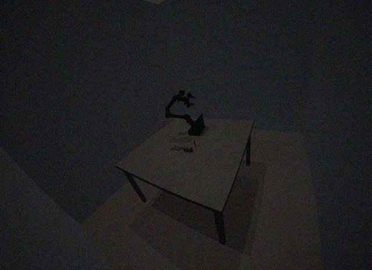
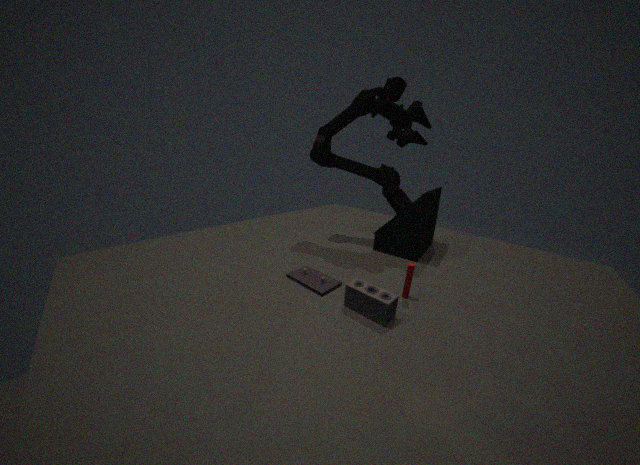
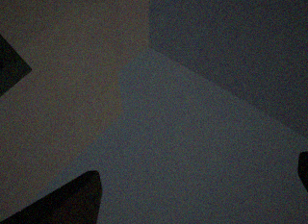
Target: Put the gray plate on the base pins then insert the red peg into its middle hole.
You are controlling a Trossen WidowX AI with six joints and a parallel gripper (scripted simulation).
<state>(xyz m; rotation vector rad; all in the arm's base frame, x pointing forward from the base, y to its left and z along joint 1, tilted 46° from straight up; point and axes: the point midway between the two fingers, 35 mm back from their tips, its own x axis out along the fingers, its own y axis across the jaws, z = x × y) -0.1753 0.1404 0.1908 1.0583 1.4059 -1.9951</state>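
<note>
My gripper tip is now 510 mm short of the gray plate, 350 mm above it and 130 mm to the right of it. The rest, counted from my gripper tip: red peg 400 mm ahead, 340 mm below, 150 mm to the left; then base 500 mm ahead, 380 mm below, 30 mm to the right.
</note>
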